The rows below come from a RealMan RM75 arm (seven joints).
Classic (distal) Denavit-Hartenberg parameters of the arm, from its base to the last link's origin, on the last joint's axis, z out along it. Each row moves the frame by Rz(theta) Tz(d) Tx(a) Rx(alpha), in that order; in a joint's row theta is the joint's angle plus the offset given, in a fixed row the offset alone. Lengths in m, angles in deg.
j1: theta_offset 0; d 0.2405; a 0; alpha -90
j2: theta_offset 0; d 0; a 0; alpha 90
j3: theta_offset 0; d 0.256; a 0; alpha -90
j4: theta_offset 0; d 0; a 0; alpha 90
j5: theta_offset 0; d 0.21; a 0; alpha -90
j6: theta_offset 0; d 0; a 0; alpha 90
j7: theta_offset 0; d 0.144; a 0; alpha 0
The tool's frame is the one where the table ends.
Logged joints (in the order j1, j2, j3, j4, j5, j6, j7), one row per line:
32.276, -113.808, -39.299, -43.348, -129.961, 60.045, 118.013
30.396, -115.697, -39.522, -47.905, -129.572, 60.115, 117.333
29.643, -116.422, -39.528, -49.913, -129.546, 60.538, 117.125
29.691, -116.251, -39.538, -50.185, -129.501, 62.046, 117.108
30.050, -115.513, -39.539, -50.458, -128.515, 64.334, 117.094
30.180, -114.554, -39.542, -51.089, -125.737, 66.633, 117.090
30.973, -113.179, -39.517, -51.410, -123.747, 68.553, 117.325
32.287, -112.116, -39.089, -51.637, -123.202, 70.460, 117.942
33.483, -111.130, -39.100, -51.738, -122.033, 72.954, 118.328
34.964, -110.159, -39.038, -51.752, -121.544, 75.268, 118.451
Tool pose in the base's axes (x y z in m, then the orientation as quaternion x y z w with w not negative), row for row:
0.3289, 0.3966, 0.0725, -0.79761, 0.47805, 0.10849, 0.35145
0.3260, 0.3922, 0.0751, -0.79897, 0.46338, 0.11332, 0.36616
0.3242, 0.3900, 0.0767, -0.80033, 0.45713, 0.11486, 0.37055
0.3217, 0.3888, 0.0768, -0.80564, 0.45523, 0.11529, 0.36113
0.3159, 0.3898, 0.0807, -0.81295, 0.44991, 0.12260, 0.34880
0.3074, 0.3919, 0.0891, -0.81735, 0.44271, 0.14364, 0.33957
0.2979, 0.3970, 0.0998, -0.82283, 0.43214, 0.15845, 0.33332
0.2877, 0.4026, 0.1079, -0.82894, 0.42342, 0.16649, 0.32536
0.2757, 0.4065, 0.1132, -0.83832, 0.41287, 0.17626, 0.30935
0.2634, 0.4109, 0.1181, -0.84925, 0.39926, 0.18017, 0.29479
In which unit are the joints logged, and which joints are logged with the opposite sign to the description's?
The joints are logged in degrees. Opposite sign: j2, j6.
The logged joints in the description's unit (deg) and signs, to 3 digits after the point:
32.276, 113.808, -39.299, -43.348, -129.961, -60.045, 118.013
30.396, 115.697, -39.522, -47.905, -129.572, -60.115, 117.333
29.643, 116.422, -39.528, -49.913, -129.546, -60.538, 117.125
29.691, 116.251, -39.538, -50.185, -129.501, -62.046, 117.108
30.050, 115.513, -39.539, -50.458, -128.515, -64.334, 117.094
30.180, 114.554, -39.542, -51.089, -125.737, -66.633, 117.090
30.973, 113.179, -39.517, -51.410, -123.747, -68.553, 117.325
32.287, 112.116, -39.089, -51.637, -123.202, -70.460, 117.942
33.483, 111.130, -39.100, -51.738, -122.033, -72.954, 118.328
34.964, 110.159, -39.038, -51.752, -121.544, -75.268, 118.451

